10 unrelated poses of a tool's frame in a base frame.
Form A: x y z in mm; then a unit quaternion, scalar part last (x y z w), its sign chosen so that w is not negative.
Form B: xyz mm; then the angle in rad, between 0 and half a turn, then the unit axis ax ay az. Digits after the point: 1 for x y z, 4 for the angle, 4 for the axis.
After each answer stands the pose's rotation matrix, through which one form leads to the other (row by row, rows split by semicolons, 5 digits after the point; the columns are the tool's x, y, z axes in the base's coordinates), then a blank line. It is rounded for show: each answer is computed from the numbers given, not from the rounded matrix.
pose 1, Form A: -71.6 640.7 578.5 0.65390 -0.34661 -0.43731 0.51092
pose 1, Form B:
-71.6 640.7 578.5 2.0691 0.7607 -0.4032 -0.5087
0.37724 -0.00644 -0.92609; -0.90015 -0.23765 -0.36503; -0.21773 0.97133 -0.09544

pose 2, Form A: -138.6 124.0 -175.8 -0.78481 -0.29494 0.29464 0.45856
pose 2, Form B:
-138.6 124.0 -175.8 2.1888 -0.8831 -0.3319 0.3316
0.65240 0.19272 -0.73296; 0.73316 -0.40547 0.54596; -0.19198 -0.89356 -0.40582

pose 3, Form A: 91.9 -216.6 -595.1 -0.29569 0.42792 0.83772 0.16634
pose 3, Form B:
91.9 -216.6 -595.1 2.8074 -0.2999 0.4340 0.8496
-0.76979 -0.53176 -0.35305; 0.02563 -0.57843 0.81533; -0.63778 0.61859 0.45890

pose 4, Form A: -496.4 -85.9 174.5 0.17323 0.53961 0.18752 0.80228
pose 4, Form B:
-496.4 -85.9 174.5 1.2794 0.2902 0.9039 0.3141
0.34732 -0.11393 0.93080; 0.48784 0.86966 -0.07558; -0.80086 0.48033 0.35763

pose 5, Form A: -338.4 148.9 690.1 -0.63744 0.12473 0.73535 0.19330
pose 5, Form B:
-338.4 148.9 690.1 2.7525 -0.6497 0.1271 0.7495
-0.11260 -0.44331 -0.88927; 0.12527 -0.89415 0.42988; -0.98571 -0.06299 0.15622

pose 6, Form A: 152.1 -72.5 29.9 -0.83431 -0.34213 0.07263 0.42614
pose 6, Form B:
152.1 -72.5 29.9 2.2611 -0.9222 -0.3782 0.0803
0.75534 0.50899 -0.41278; 0.63279 -0.40270 0.66137; 0.17040 -0.76077 -0.62626

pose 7, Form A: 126.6 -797.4 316.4 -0.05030 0.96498 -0.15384 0.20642
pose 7, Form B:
126.6 -797.4 316.4 2.7258 -0.0514 0.9862 -0.1572
-0.90972 -0.03357 0.41386; -0.16059 0.94761 -0.27614; -0.38291 -0.31767 -0.86745

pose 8, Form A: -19.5 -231.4 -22.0 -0.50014 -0.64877 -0.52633 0.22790
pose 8, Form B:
-19.5 -231.4 -22.0 2.6818 -0.5137 -0.6663 -0.5406
-0.39585 0.88885 0.23077; 0.40905 -0.05432 0.91089; 0.82218 0.45497 -0.34208

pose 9, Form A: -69.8 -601.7 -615.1 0.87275 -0.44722 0.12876 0.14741
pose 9, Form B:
-69.8 -601.7 -615.1 2.8457 0.8824 -0.4522 0.1302
0.56683 -0.81858 0.09290; -0.74266 -0.55653 -0.37247; 0.35660 0.14214 -0.92338

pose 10, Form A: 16.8 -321.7 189.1 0.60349 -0.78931 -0.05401 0.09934
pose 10, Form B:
16.8 -321.7 189.1 2.9426 0.6065 -0.7932 -0.0543
-0.25186 -0.94195 -0.22201; -0.96342 0.26576 -0.03464; 0.09163 0.20516 -0.97443

